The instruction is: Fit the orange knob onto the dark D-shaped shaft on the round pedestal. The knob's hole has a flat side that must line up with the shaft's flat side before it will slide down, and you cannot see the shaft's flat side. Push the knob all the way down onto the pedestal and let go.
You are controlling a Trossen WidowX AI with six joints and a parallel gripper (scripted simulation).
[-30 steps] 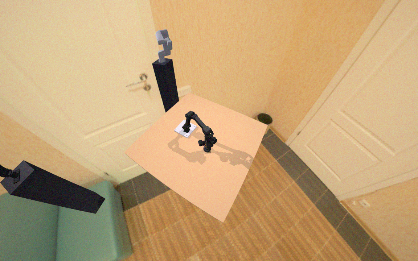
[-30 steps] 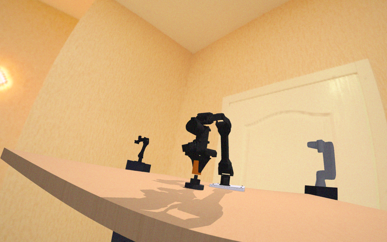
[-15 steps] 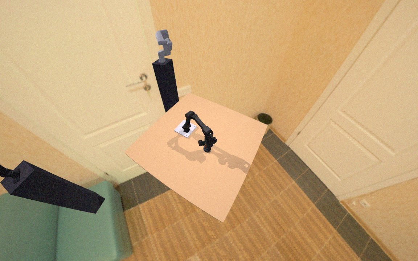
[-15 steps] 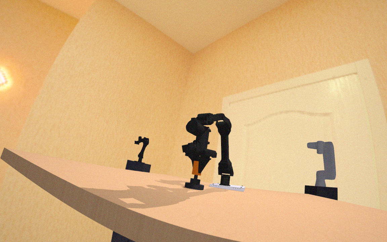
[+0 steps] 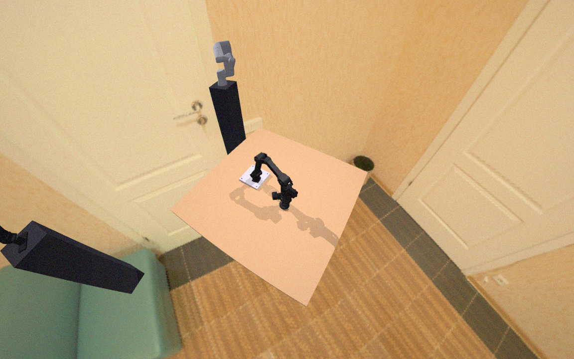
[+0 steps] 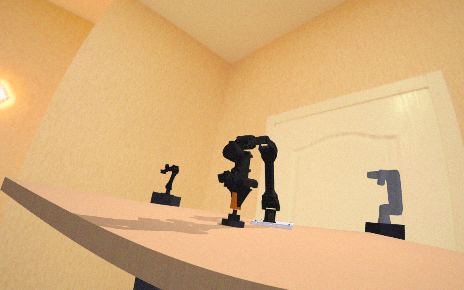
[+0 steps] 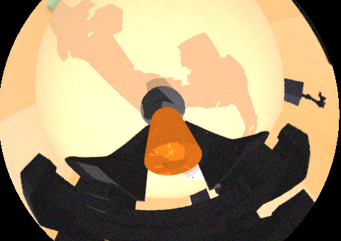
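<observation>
The orange knob is 20 mm above my gripper tip. Round my gripper tip: round pedestal 40 mm below.
</observation>
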